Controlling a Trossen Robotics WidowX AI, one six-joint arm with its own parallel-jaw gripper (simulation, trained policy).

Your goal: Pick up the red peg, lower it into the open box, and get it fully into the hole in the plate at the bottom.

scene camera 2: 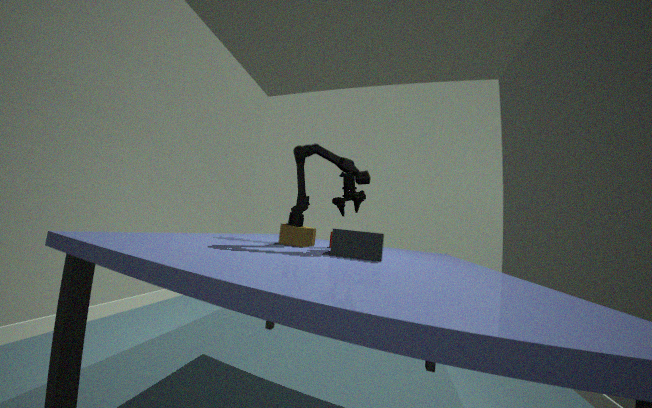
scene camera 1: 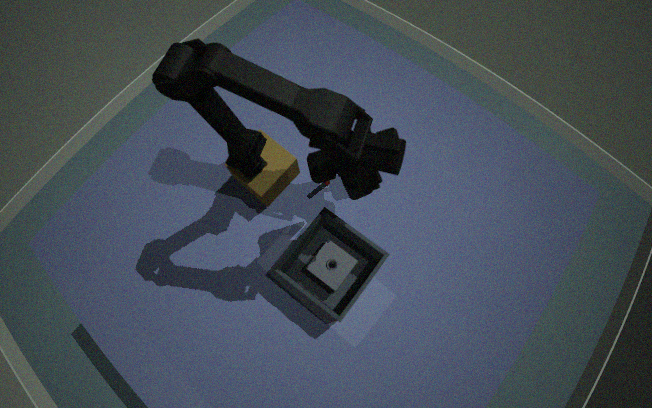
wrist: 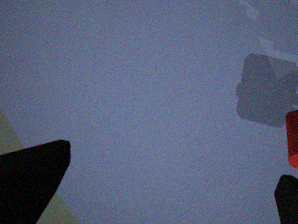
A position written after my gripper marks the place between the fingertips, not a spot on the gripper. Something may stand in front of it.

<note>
In view: my gripper (scene camera 1: 362, 163), a dark box (scene camera 1: 326, 225) and a plate (scene camera 1: 330, 253).
The dark box also shows in scene camera 2 (scene camera 2: 363, 245). My gripper also shows in the wrist view (wrist: 175, 170). The wrist view does not show the dark box: it is out of frame. Scene camera 2 does not show the plate, which is hidden by the dark box.
</note>
